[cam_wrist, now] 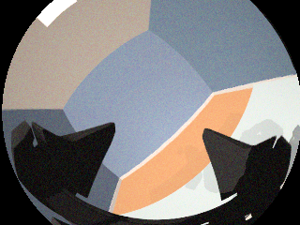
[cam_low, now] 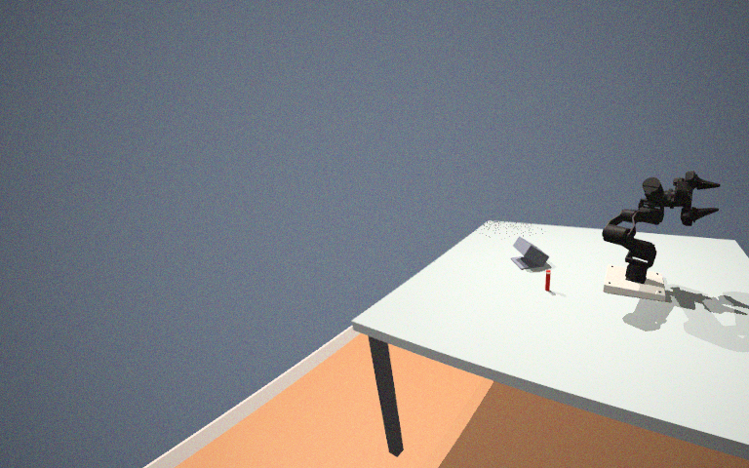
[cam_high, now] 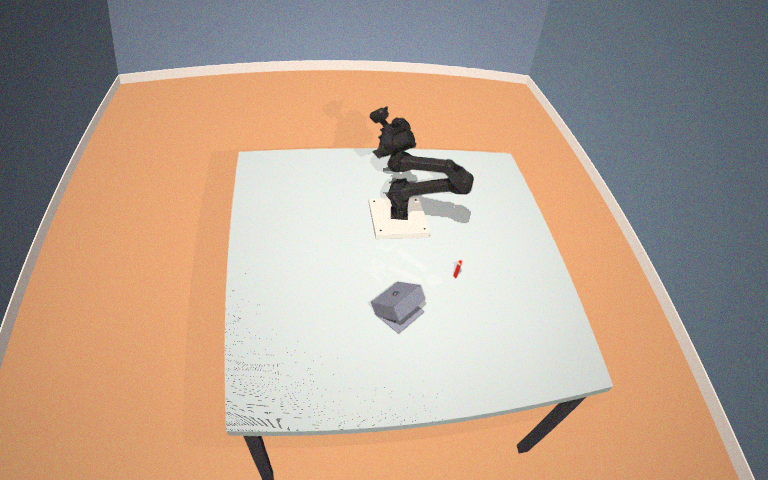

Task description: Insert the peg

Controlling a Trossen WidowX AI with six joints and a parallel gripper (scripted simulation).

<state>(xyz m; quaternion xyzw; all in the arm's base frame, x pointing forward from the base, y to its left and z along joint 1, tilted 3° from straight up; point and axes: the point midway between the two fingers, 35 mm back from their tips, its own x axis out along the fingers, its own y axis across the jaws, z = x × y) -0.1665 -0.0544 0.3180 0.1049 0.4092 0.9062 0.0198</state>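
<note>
My gripper tip is 480 mm short of the red peg, 280 mm above it and 270 mm to the right of it. Round my gripper tip: grey sloped panel (650 mm ahead, 280 mm below, 50 mm to the left); then panel foot (660 mm ahead, 340 mm below, 70 mm to the left).
</note>
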